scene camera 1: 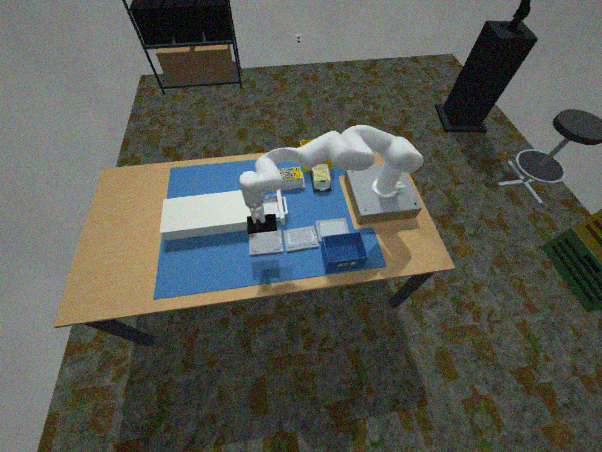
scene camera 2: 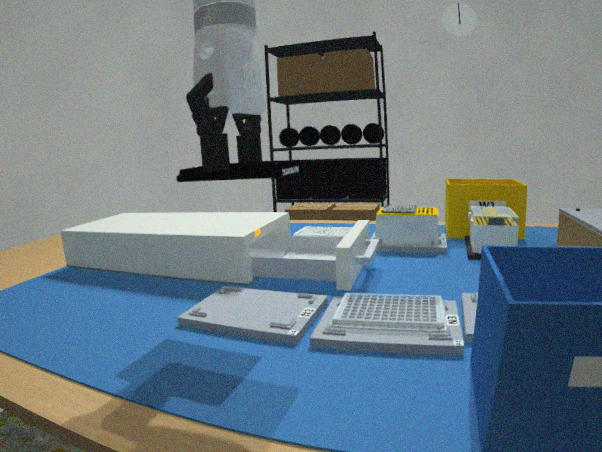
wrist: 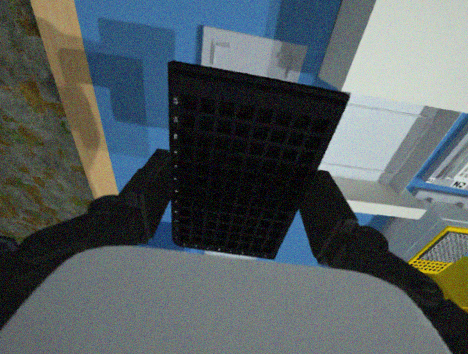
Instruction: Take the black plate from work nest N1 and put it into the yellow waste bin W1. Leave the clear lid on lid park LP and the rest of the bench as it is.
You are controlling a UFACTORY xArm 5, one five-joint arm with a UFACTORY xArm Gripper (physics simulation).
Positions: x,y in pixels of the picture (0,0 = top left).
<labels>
long white device: scene camera 1; scene camera 2 214,247; wrist
same spot on long white device: (wrist: pixel 409 58) = (scene camera 1: pixel 244 213)
</labels>
